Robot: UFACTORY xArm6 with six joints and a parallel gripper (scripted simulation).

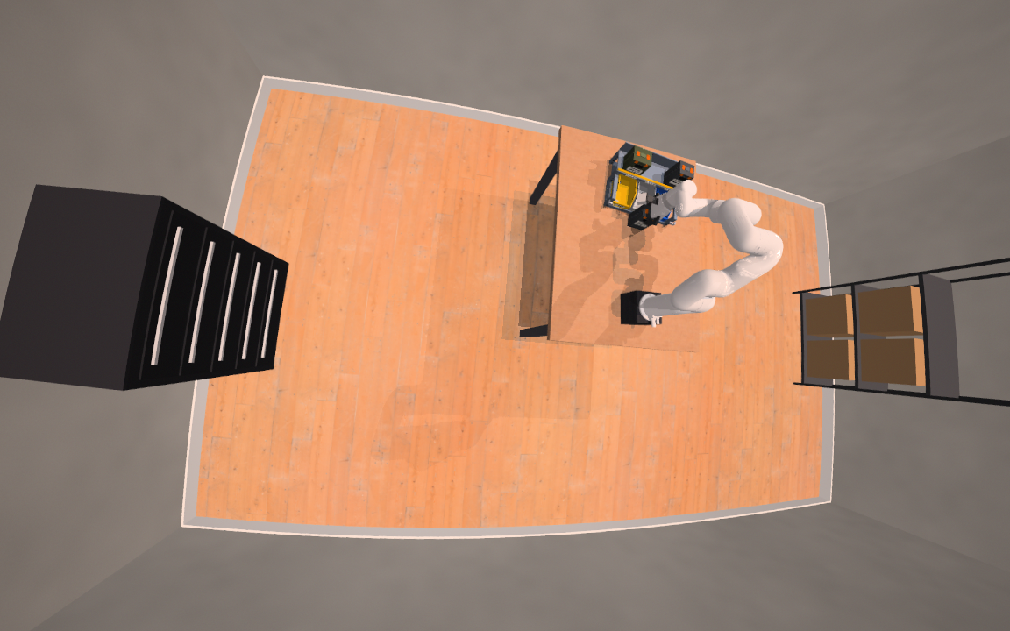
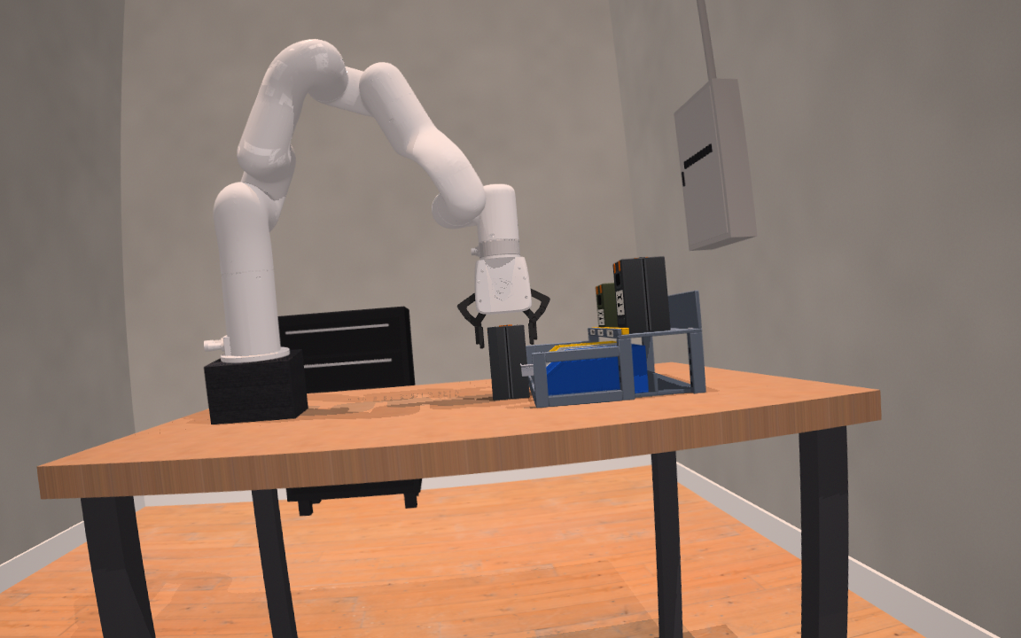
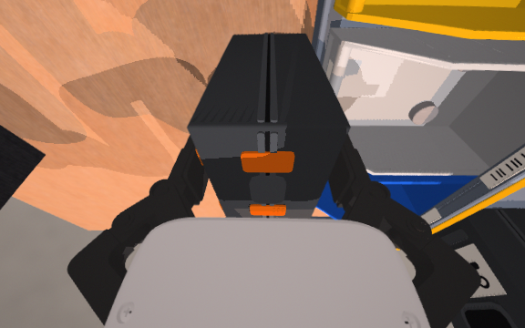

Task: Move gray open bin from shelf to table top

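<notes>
The black box lies 4 cm below my hand. The rest, counted from my hand: blue bin (14 cm to the right, 10 cm ahead, 6 cm below); gray open bin (13 cm ahead, 6 cm below, 4 cm to the right); yellow bin (16 cm ahead, 7 cm to the left, 6 cm below).
</notes>
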